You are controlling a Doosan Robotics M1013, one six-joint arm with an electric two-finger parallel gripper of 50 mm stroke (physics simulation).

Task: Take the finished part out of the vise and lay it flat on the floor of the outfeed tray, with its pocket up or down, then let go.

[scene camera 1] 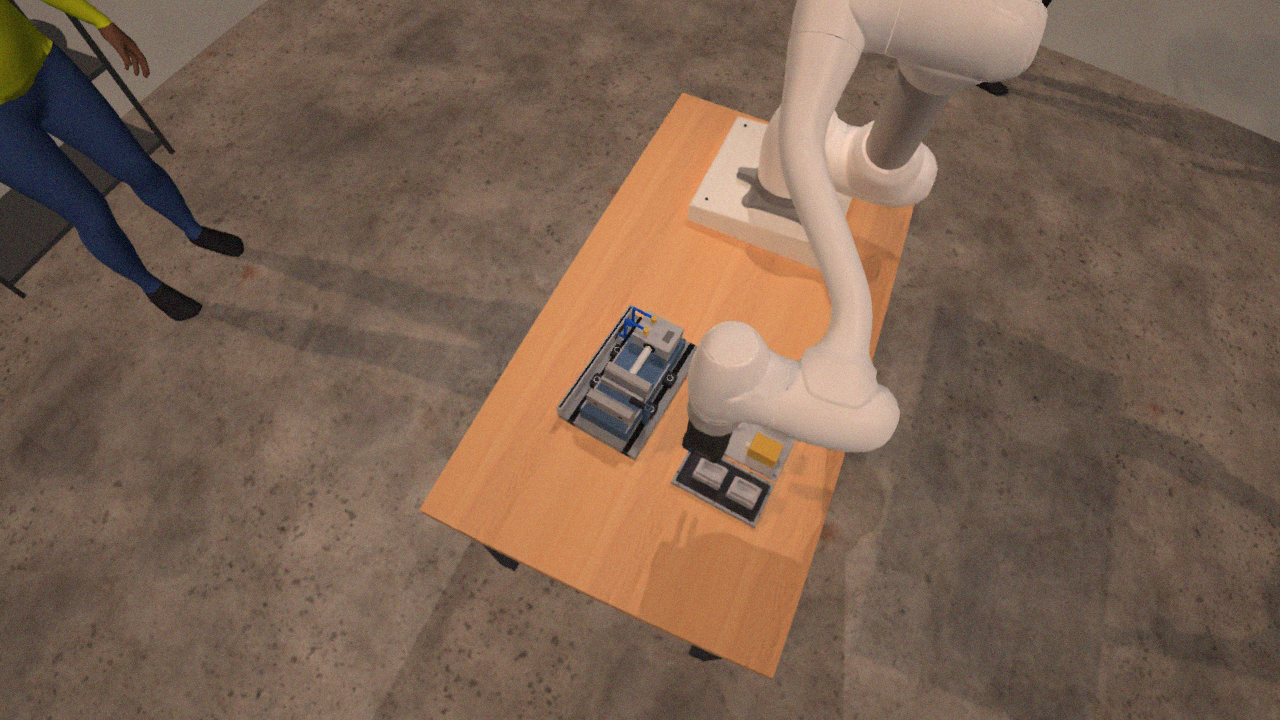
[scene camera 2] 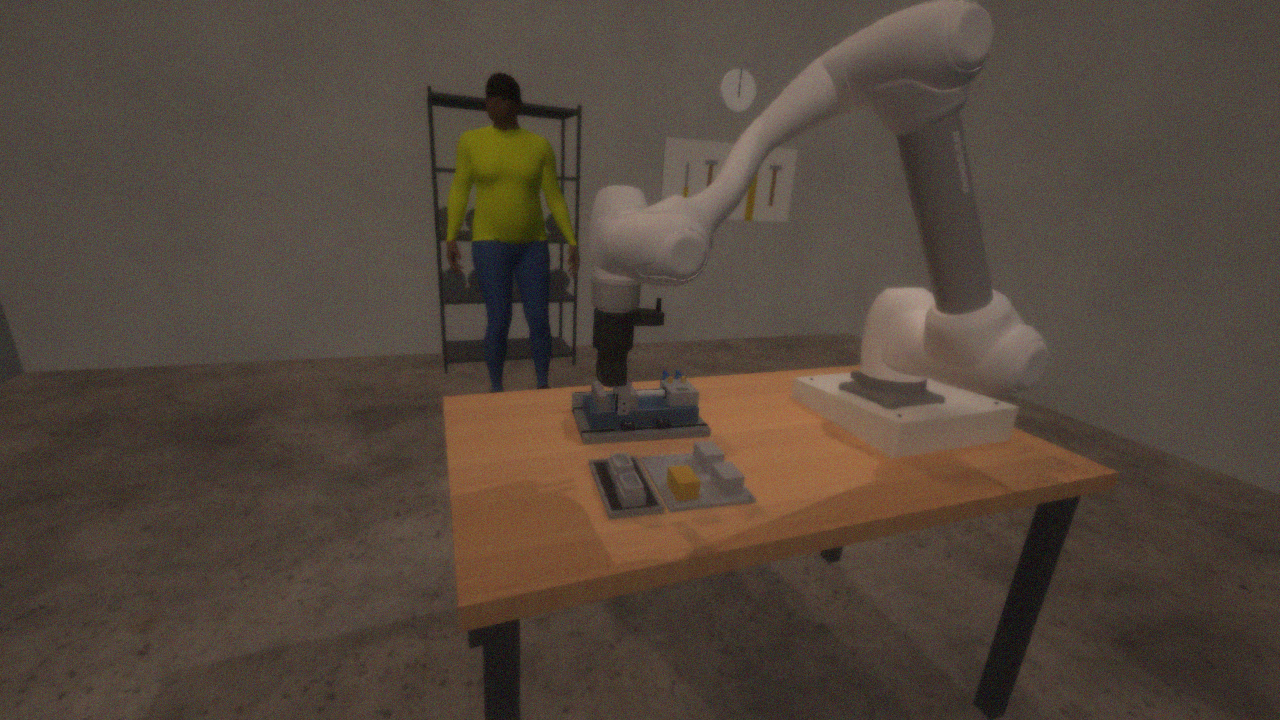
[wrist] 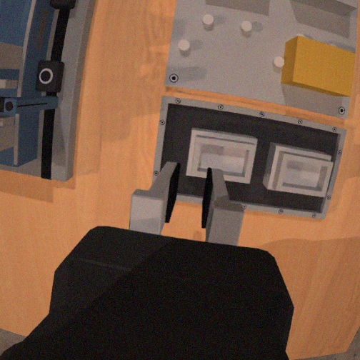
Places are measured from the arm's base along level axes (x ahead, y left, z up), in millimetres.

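Pixels of known places: gripper, fingertip midpoint: [scene camera 2: 621, 412]; arm's base, origin of the base link: [scene camera 1: 784, 192] [scene camera 2: 889, 395].
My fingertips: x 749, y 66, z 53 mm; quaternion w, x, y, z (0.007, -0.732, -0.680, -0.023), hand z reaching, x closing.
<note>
For each thing: its top centre in the pictures, then the offset to it from my fingertips. "pt": a spot on its surface instead.
- outfeed tray, surface spot: [scene camera 1: 756, 512] pt 36 mm ahead, 145 mm left, 123 mm down
- vise, middle of its top: [scene camera 1: 633, 363] [scene camera 2: 640, 384] 119 mm back, 205 mm right, 30 mm down
- yellow block, middle of its top: [scene camera 2: 683, 474] [scene camera 1: 766, 447] 89 mm back, 113 mm left, 85 mm down
Two grey parts lie flat, side by side, with their pockets up on the dark floor of the outfeed tray [scene camera 1: 756, 512] [wrist: 257, 197]. One part [scene camera 1: 709, 472] [wrist: 222, 150] is nearer the vise; the other part [scene camera 1: 743, 491] [wrist: 300, 172] is farther from it. My gripper [wrist: 191, 183] is open and empty. It hangs well above the tray's vise-side end, clear of both parts. In scene camera 2 its black body is raised in front of the vise [scene camera 1: 617, 385] [scene camera 2: 662, 413] [wrist: 30, 75]. I make out no part between the vise jaws.
A grey plate [wrist: 225, 55] adjoins the tray and carries pegs, a yellow block [scene camera 1: 764, 449] [scene camera 2: 682, 483] [wrist: 320, 65] and grey blocks [scene camera 2: 727, 477]. The vise stands on its own grey base across a strip of wooden table. A person [scene camera 2: 505, 197] stands beyond the table.
</note>
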